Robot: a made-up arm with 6 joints. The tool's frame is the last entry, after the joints.
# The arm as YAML. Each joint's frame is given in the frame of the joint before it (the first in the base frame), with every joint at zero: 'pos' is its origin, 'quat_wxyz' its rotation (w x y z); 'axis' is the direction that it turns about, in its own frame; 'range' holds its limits. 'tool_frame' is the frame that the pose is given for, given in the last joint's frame.
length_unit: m
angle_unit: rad
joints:
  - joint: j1
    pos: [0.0, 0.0, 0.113]
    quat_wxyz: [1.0, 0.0, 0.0, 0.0]
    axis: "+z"
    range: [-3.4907, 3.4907]
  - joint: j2
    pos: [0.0, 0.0, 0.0]
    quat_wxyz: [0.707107, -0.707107, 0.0, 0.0]
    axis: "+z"
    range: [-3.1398, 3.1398]
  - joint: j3
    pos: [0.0, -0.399, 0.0]
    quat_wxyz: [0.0, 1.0, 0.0, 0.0]
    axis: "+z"
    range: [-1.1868, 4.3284]
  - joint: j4
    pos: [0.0, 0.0, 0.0]
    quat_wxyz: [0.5, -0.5, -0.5, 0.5]
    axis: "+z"
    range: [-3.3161, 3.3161]
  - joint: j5
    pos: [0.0, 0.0, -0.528]
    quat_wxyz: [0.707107, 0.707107, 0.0, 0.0]
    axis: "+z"
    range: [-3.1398, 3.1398]
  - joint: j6
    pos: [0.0, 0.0, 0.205]
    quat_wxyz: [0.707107, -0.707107, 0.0, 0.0]
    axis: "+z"
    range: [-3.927, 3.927]
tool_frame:
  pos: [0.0, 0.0, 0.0]
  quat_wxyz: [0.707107, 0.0, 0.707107, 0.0]
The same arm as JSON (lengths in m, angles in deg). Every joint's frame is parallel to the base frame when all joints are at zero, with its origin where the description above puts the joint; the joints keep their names.
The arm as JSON. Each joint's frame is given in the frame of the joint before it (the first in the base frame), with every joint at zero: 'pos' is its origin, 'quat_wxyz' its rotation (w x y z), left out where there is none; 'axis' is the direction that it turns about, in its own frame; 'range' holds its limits. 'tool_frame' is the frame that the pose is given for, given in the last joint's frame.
{
  "length_unit": "m",
  "angle_unit": "deg",
  "joints": [
    {
      "joint": "j1",
      "pos": [
        0.0,
        0.0,
        0.113
      ],
      "axis": [
        0.0,
        0.0,
        1.0
      ],
      "range": [
        -200.0,
        200.0
      ]
    },
    {
      "joint": "j2",
      "pos": [
        0.0,
        0.0,
        0.0
      ],
      "axis": [
        0.0,
        1.0,
        0.0
      ],
      "range": [
        -179.9,
        179.9
      ]
    },
    {
      "joint": "j3",
      "pos": [
        0.0,
        0.0,
        0.399
      ],
      "axis": [
        0.0,
        -1.0,
        0.0
      ],
      "range": [
        -68.0,
        248.0
      ]
    },
    {
      "joint": "j4",
      "pos": [
        0.0,
        0.0,
        0.0
      ],
      "axis": [
        -1.0,
        0.0,
        0.0
      ],
      "range": [
        -190.0,
        190.0
      ]
    },
    {
      "joint": "j5",
      "pos": [
        0.528,
        0.0,
        0.0
      ],
      "axis": [
        0.0,
        -1.0,
        0.0
      ],
      "range": [
        -179.9,
        179.9
      ]
    },
    {
      "joint": "j6",
      "pos": [
        0.0,
        -0.205,
        0.0
      ],
      "axis": [
        -1.0,
        0.0,
        0.0
      ],
      "range": [
        -225.0,
        225.0
      ]
    }
  ],
  "tool_frame": {
    "pos": [
      0.0,
      0.0,
      0.0
    ]
  }
}

